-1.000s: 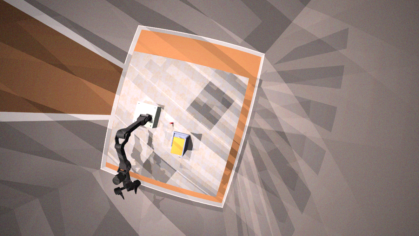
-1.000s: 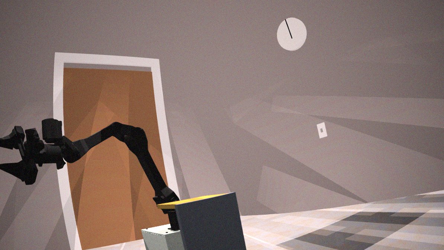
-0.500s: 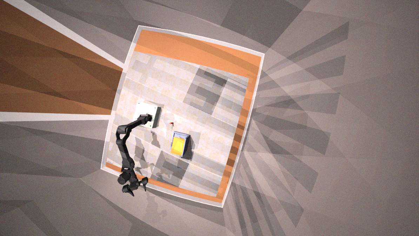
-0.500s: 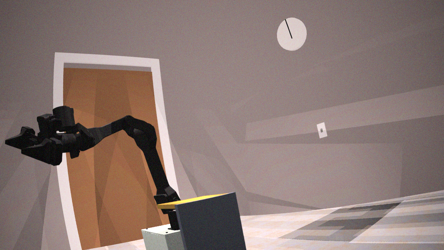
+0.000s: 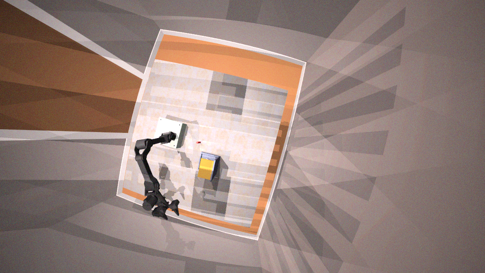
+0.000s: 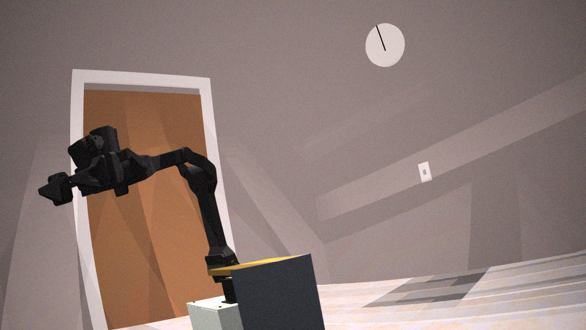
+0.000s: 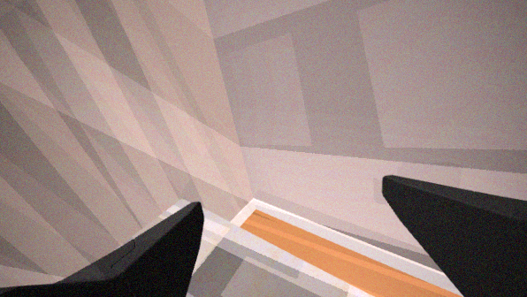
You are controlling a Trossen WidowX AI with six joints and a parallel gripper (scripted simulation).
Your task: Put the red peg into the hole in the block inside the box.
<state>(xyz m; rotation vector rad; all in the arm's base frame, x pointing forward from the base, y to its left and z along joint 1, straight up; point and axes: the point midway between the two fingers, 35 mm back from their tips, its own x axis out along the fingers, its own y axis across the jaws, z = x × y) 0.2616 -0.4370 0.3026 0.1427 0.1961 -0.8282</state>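
Right now my gripper tip is 7 cm past the red peg, 47 cm to the right of it and 35 cm above it. From my gripper tip the other things lie so: orange roof (9 cm ahead, 33 cm to the left, 18 cm below).
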